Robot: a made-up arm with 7 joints.
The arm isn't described. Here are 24 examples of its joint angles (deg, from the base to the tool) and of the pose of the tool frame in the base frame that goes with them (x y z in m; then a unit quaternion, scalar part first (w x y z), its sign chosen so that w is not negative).
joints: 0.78 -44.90 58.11 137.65 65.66 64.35 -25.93
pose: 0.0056 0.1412 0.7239 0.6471 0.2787 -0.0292 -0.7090
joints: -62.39 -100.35 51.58 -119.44 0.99 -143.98 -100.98
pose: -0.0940 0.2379 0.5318 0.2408 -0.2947 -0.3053 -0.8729
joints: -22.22 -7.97 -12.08 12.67 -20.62 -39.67 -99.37
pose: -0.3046 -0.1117 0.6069 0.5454 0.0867 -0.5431 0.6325
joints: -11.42 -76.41 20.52 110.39 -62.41 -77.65 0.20
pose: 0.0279 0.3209 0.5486 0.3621 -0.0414 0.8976 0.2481
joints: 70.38 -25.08 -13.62 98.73 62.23 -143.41 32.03
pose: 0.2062 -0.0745 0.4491 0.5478 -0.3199 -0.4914 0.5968
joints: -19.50 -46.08 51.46 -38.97 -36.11 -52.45 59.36
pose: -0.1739 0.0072 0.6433 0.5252 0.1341 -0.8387 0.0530
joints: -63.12 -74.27 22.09 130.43 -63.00 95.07 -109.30
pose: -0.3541 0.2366 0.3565 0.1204 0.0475 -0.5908 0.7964
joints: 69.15 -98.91 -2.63 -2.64 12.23 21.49 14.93
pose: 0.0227 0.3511 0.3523 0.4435 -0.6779 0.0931 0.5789
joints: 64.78 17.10 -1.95 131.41 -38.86 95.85 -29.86
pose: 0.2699 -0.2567 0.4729 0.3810 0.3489 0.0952 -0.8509
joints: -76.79 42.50 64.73 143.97 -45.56 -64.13 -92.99
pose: -0.3776 -0.3467 0.5486 0.0642 -0.3554 0.5095 0.7810
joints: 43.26 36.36 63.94 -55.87 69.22 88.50 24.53
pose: 0.1138 -0.2603 0.3805 0.6747 -0.6508 -0.0478 -0.3449
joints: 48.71 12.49 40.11 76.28 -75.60 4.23 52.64
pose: 0.1266 -0.1307 0.5271 0.3272 0.2730 -0.0175 -0.9045
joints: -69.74 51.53 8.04 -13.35 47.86 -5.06 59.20
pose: -0.1814 -0.3377 0.3325 0.2889 0.1492 -0.7756 -0.5410
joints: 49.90 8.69 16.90 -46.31 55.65 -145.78 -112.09
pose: 0.3435 -0.2536 0.3042 0.3962 0.2186 0.5593 -0.6946
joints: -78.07 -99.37 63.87 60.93 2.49 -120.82 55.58
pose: -0.2414 0.2555 0.5280 0.7140 -0.2676 0.4627 -0.4522
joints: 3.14 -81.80 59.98 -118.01 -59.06 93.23 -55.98
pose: -0.0652 0.3836 0.4420 0.1268 -0.5480 0.8176 -0.1231
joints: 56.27 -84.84 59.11 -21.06 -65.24 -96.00 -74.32
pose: 0.0669 0.1680 0.2996 0.2464 0.5651 -0.4208 0.6655
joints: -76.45 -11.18 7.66 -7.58 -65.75 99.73 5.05
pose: -0.5972 -0.1505 0.5557 0.9197 -0.0887 -0.1177 0.3640
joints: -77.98 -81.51 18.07 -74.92 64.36 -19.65 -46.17
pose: -0.4948 0.2343 0.5320 0.0585 -0.8657 0.2161 0.4476
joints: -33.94 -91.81 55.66 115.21 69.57 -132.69 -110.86
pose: -0.1716 0.0875 0.4639 0.0587 -0.9814 0.1816 0.0207
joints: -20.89 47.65 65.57 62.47 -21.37 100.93 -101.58
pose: -0.1596 -0.3829 0.3843 0.0994 -0.7564 0.4422 -0.4716
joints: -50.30 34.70 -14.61 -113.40 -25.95 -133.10 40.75
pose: -0.2274 -0.2698 0.4474 0.1836 0.9526 -0.2162 0.1099
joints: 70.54 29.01 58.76 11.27 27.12 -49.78 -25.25
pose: 0.0165 -0.2403 0.1966 0.8142 -0.2630 -0.5159 0.0423
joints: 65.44 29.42 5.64 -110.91 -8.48 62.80 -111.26
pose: 0.2986 -0.3491 0.3258 0.2440 -0.5882 -0.4907 -0.5947
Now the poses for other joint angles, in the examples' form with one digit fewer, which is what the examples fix.
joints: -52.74 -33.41 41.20 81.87 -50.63 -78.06 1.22
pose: -0.310 0.142 0.636 0.493 -0.291 0.720 0.393
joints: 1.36 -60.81 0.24 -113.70 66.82 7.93 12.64
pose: 0.076 0.124 0.708 0.199 -0.250 -0.285 0.904
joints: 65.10 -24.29 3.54 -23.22 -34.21 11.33 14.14
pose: 0.332 -0.056 0.501 0.912 0.000 0.394 0.113
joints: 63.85 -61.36 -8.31 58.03 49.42 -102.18 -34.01
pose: 0.172 0.047 0.477 0.291 -0.293 -0.140 0.900
